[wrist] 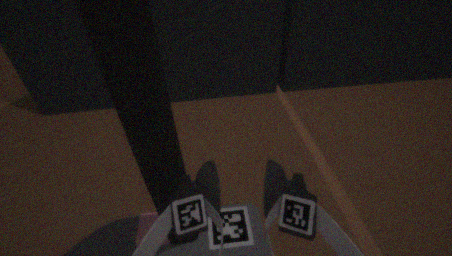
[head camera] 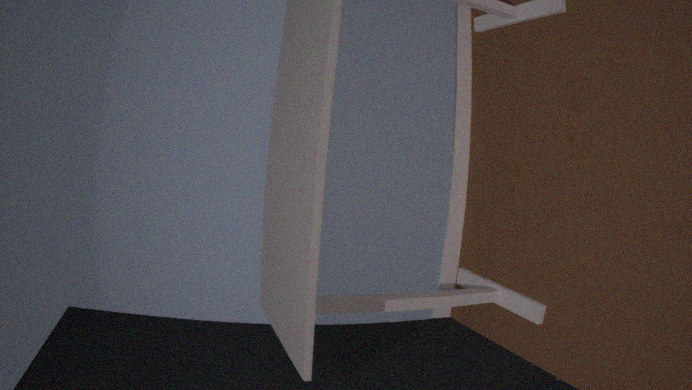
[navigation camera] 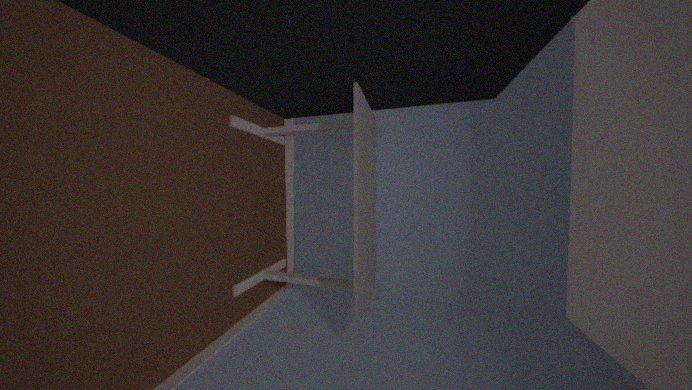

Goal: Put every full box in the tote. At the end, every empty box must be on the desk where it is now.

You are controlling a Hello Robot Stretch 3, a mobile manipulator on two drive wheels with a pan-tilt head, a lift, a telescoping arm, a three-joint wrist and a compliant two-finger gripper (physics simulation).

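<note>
A pale desk [head camera: 295,175] [navigation camera: 365,200] with T-shaped legs stands against the blue wall; it appears sideways in the head and navigation views. Its top is seen at a shallow angle, and no box shows on the part in view. Whether it is the desk the task names, I cannot tell. No full box, empty box or tote shows in any view. My gripper [wrist: 240,179] is open in the wrist view, with brown floor visible between its fingertips.
A large dark block [head camera: 175,355] [navigation camera: 325,50] [wrist: 215,50] stands beside the desk's end in the head view and ahead of the gripper in the wrist view. The blue wall [head camera: 190,150] [navigation camera: 425,200] is behind the desk. Brown floor [head camera: 600,150] [navigation camera: 125,200] lies below.
</note>
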